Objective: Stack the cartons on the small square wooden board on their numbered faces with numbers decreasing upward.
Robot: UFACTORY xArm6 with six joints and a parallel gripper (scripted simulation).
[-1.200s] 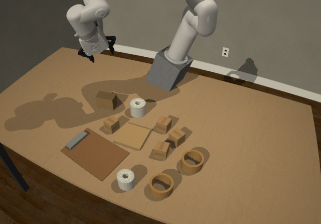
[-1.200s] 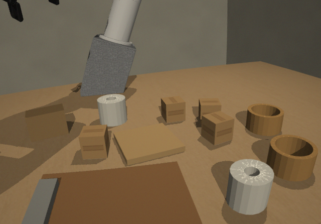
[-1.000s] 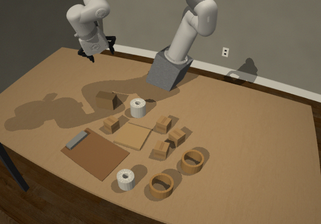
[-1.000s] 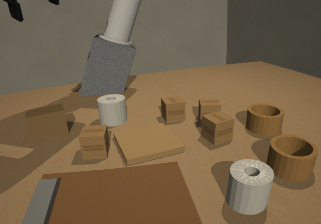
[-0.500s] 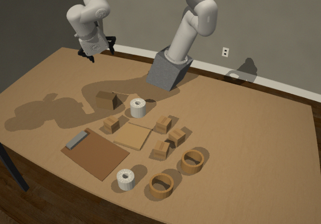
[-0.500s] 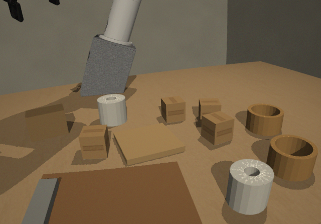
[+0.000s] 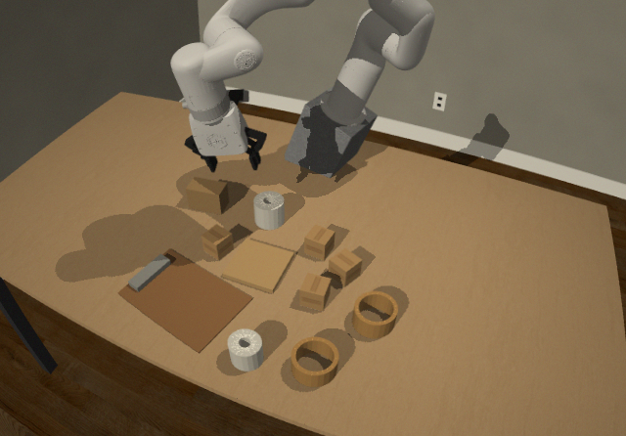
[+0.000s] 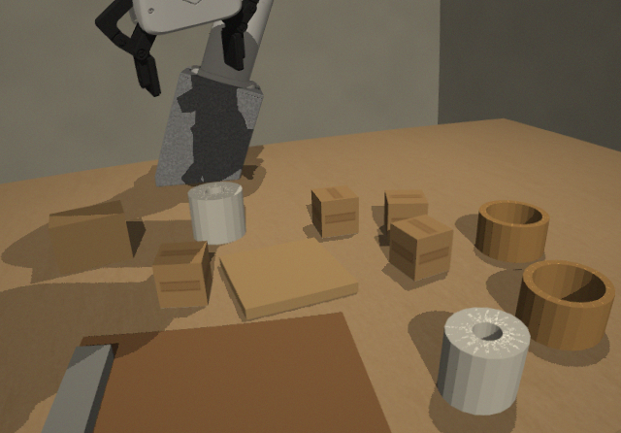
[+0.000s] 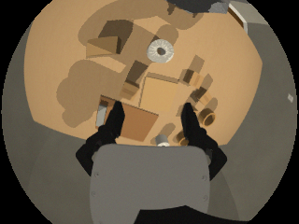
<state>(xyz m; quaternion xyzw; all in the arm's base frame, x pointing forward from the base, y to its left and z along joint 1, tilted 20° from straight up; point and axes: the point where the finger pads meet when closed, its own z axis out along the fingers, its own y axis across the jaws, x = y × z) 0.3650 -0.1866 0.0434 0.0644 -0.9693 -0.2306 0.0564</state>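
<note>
The square wooden board lies 60 mm ahead of my hand, 60 mm to the left of it and 220 mm below it. Also, from my hand: brown box 110 mm behind, 130 mm to the right, 200 mm below.
</note>
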